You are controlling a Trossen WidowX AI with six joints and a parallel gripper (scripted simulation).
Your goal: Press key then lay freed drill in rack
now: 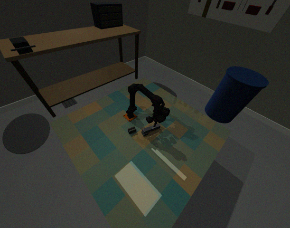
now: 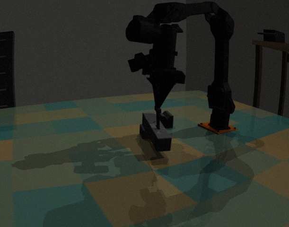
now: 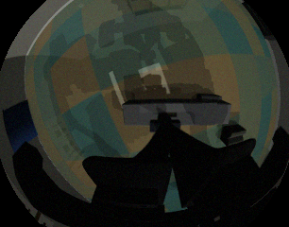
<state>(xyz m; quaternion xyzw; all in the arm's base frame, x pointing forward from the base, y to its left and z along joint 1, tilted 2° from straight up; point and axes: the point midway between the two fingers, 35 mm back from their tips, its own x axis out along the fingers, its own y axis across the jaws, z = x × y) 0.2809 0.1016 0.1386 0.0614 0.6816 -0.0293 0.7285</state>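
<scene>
Right now my gripper tip is 3 cm above the short key. Round my gripper tip: dark rack (11 cm behind, 19 cm to the right, 9 cm below); drill (1 cm behind, 6 cm to the right, 7 cm below); long grey block (1 cm behind, 4 cm to the right, 8 cm below).
</scene>
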